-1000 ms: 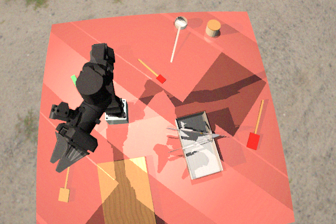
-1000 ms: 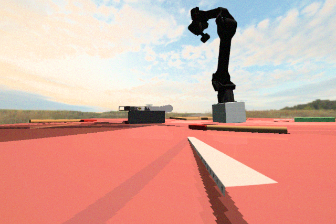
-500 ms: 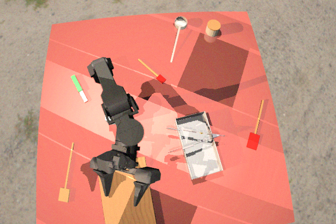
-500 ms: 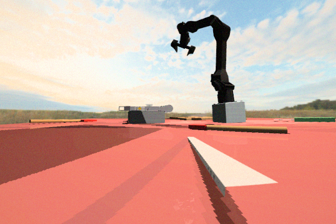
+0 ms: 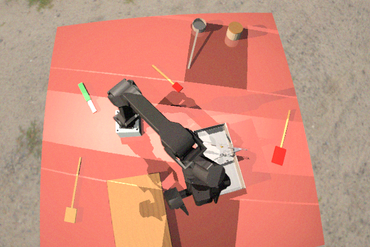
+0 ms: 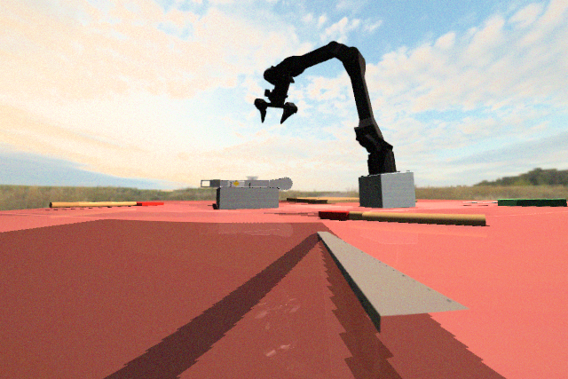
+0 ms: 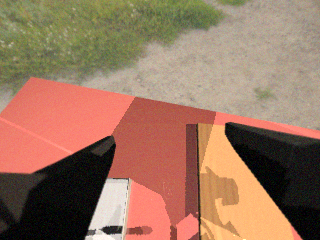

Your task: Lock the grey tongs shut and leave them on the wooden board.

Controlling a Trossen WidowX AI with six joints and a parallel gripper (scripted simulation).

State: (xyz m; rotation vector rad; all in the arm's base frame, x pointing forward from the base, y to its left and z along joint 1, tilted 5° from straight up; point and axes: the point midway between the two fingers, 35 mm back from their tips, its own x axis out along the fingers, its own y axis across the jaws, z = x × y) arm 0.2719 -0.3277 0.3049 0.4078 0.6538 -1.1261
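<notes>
My gripper tip is now 10 cm short of the roasting tin, 20 cm to the right of it and 32 cm above it. The rest, counted from my gripper tip: wooden board (24 cm behind, 6 cm to the right, 34 cm below); then red spatula (42 cm ahead, 29 cm to the left, 35 cm below); then wooden cylinder (21 cm ahead, 89 cm to the left, 32 cm below).
</notes>
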